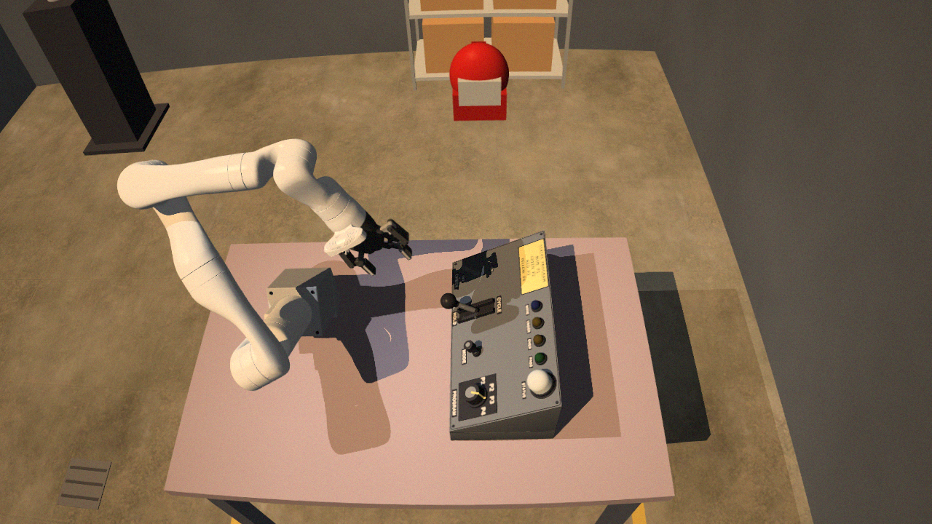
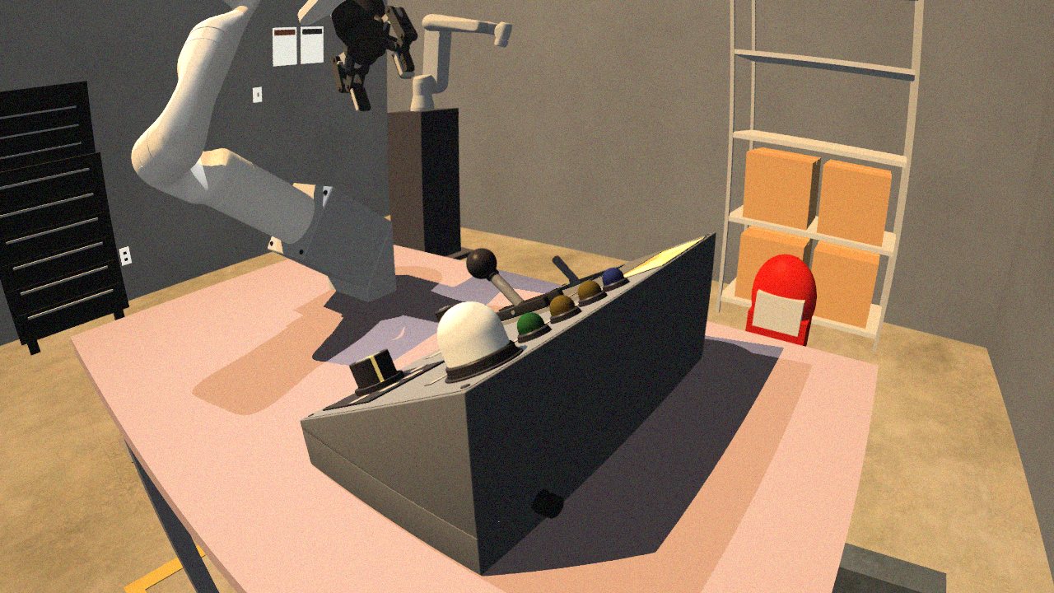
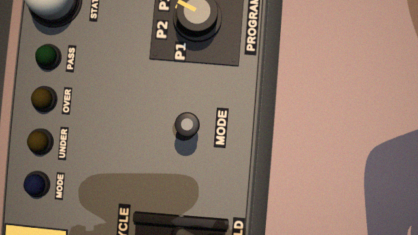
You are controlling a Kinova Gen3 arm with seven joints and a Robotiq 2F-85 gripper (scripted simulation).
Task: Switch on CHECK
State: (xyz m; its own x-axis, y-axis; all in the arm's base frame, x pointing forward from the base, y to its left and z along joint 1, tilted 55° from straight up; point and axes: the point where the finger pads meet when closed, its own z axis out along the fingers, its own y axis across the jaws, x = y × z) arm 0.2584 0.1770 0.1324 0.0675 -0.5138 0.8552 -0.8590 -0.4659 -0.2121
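Now: hand 27 cm above the check toggle, 19 cm to the right of it and 16 cm short of it. Also, from my hand: mode toggle: 27 cm below, 17 cm ahead, 5 cm to the right; then black ball lever: 26 cm below, 15 cm ahead, 6 cm to the left.
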